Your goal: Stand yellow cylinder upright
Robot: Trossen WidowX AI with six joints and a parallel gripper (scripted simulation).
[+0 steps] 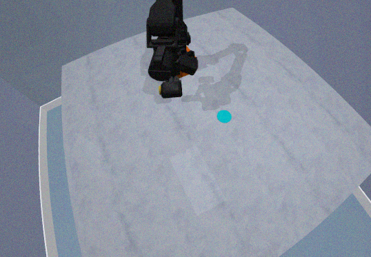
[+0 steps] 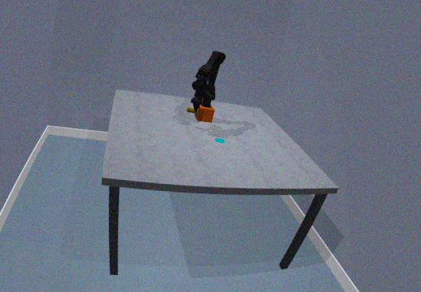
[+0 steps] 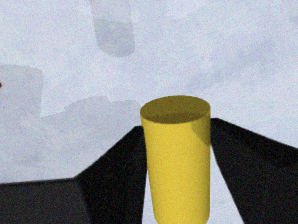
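The cyan circle is 13 cm ahead of my gripper tip, 15 cm to the left of it and 12 cm below it. Round my gripper tip: yellow tall cylinder (1 cm behind, 2 cm to the right).
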